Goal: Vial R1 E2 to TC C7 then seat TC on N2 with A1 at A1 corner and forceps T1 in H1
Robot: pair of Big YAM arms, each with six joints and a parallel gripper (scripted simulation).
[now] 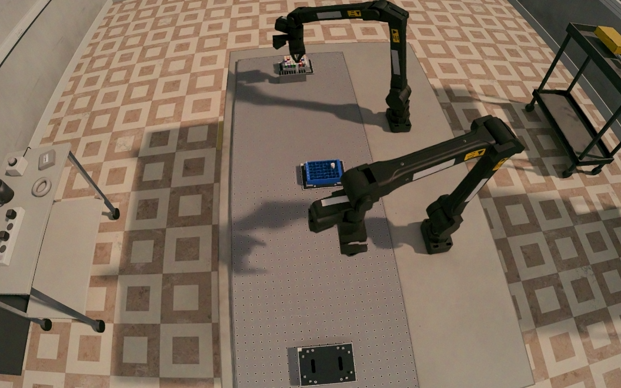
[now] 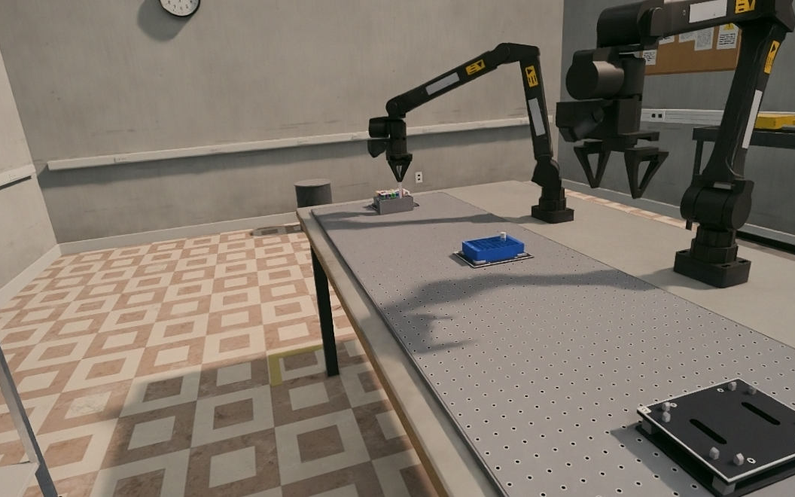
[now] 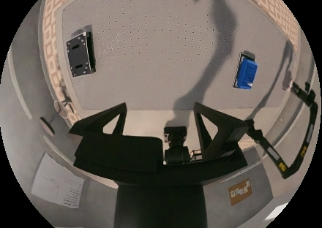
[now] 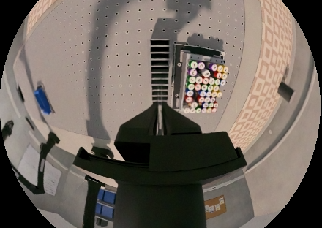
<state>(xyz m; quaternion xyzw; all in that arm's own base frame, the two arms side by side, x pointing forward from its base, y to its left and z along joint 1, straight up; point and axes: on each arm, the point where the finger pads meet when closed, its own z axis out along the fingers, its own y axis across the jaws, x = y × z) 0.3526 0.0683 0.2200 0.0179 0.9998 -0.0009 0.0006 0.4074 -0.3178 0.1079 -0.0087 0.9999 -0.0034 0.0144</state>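
Right now my right hand is 3 cm above the forceps T1. From my right hand the other things lie so: nest N2: 3 cm ahead, 126 cm to the left, 9 cm below.
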